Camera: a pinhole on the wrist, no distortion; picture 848 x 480 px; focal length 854.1 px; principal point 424.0 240.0 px. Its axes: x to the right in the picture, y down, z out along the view. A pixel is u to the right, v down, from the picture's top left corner.
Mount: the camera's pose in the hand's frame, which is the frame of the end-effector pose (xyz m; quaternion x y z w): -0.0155 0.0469 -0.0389 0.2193 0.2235 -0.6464 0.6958
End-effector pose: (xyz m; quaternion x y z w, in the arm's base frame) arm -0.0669 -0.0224 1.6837 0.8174 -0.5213 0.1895 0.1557
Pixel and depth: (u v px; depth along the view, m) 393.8 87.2 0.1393
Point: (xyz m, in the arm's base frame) -0.0393 -0.0136 1.5979
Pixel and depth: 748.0 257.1 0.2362
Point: 0.0984 -0.0005 1.5890
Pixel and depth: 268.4 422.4 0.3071
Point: 0.0685 -0.1402 1.4915
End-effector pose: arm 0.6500 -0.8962 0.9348 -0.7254 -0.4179 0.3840 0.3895
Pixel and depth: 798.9 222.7 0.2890
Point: 0.4744 -0.7933 1.0897
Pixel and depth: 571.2 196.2 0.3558
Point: 0.3912 -0.7883 1.0453
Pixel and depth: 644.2 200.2 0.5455
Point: 0.2452 -0.6983 1.1589
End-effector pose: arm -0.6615 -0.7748 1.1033 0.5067 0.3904 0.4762 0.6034
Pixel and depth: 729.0 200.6 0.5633
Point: -0.3036 -0.8727 0.7133
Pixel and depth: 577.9 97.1 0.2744
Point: -0.5007 -0.8654 0.9740
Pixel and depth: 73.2 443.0 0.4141
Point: -0.2530 -0.7911 1.1212
